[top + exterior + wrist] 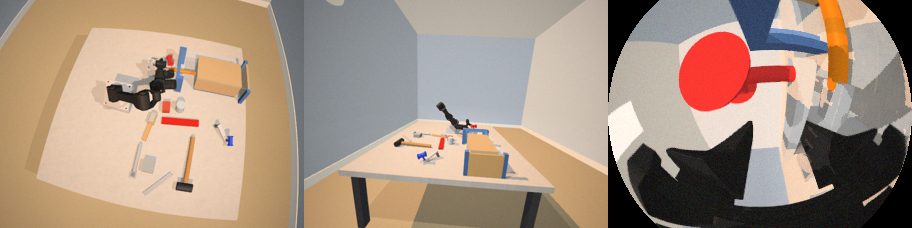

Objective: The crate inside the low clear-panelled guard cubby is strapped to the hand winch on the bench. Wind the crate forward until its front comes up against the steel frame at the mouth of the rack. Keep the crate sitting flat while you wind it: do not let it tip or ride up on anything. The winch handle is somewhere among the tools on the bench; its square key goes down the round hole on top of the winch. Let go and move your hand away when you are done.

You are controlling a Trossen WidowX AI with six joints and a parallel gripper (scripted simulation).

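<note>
Right now my gripper tip is 5 cm short of the red knob, 2 cm to the left of it and 2 cm below it. From my gripper tip the other things lie so: winch (10 cm below, 6 cm behind, 1 cm to the right); then blue frame (11 cm ahead, 3 cm below, 1 cm to the right); then red bar (35 cm to the right, 16 cm ahead, 13 cm below).
</note>
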